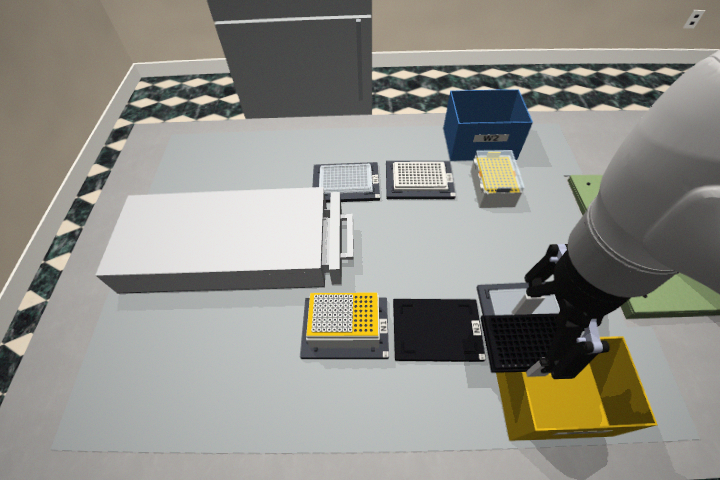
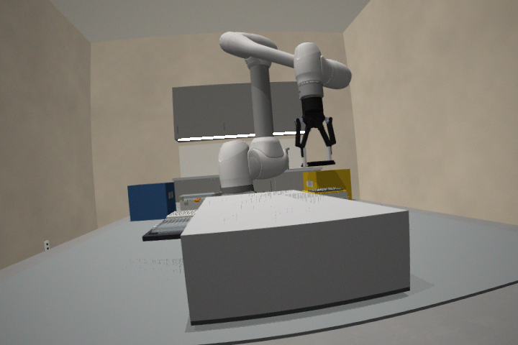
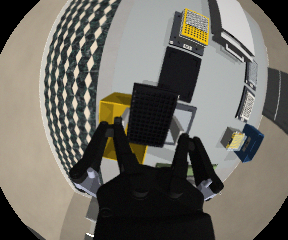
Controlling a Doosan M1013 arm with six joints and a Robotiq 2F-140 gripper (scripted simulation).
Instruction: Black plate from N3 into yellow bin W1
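The yellow bin W1 is 8 cm behind my hand, 5 cm to the left of it and 13 cm below it. From my hand the other things lie so: pale lid (6 cm behind, 11 cm to the right, 15 cm below); black nest N3 (11 cm ahead, 7 cm to the right, 16 cm below); black plate (2 cm below).
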